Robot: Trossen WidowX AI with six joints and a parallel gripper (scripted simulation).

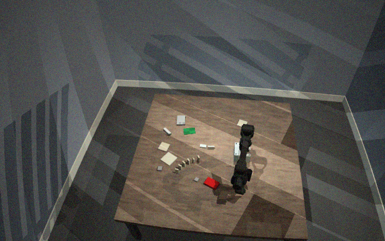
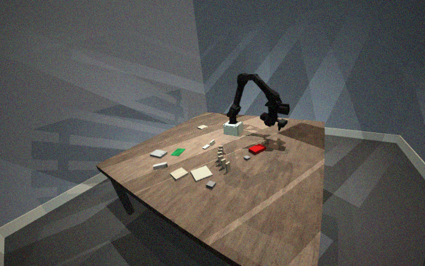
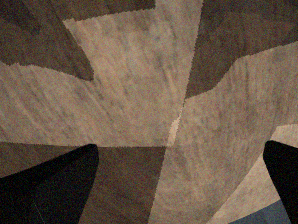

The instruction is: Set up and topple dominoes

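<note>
Right now my gripper tip is 34 cm short of the grey cube, 13 cm to the left of it and 6 cm above it. Also, from my gripper tip: green tile 61 cm to the right, 36 cm ahead, 6 cm below; beige tile 64 cm to the right, 10 cm behind, 6 cm below; white tile 54 cm ahead, 33 cm to the right, 6 cm below.
</note>
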